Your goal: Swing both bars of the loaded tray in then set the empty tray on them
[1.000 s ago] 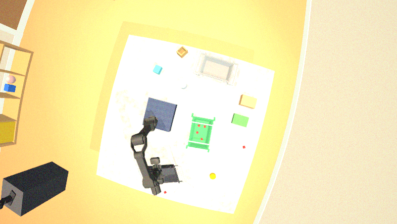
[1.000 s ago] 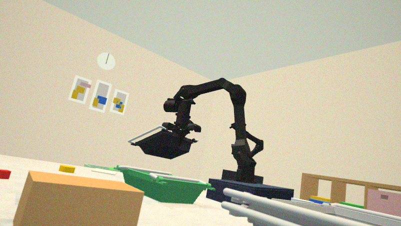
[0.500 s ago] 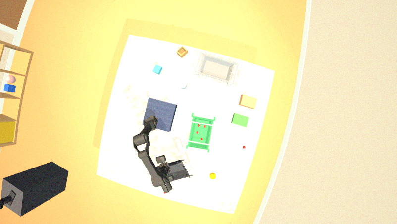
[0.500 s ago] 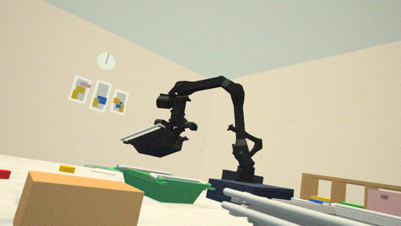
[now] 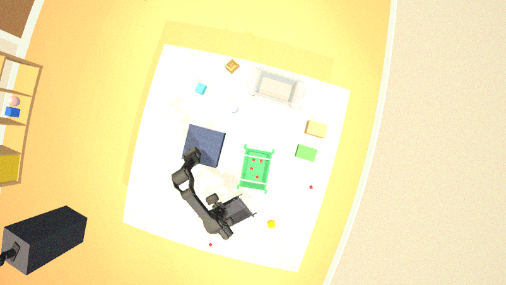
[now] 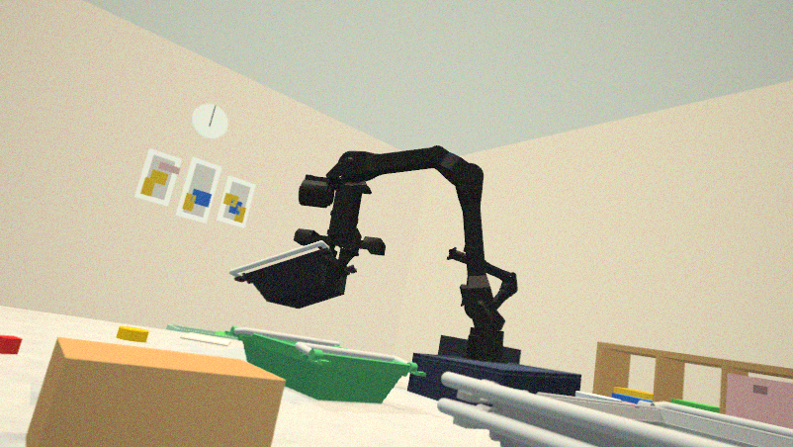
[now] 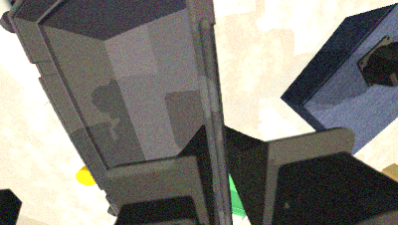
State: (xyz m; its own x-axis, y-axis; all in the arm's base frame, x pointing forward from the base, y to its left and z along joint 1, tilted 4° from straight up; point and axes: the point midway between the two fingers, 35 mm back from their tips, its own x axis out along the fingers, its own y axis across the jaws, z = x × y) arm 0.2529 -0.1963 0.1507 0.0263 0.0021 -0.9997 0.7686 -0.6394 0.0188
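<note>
My gripper tip is now 6 cm short of the black tray and 4 cm to the left of it. From my gripper tip the other things lie so: green block (37 cm ahead, 43 cm to the left, 16 cm below); then red bit (48 cm ahead, 24 cm to the left, 17 cm below); then yellow disc (33 cm ahead, 7 cm to the right, 17 cm below).
</note>
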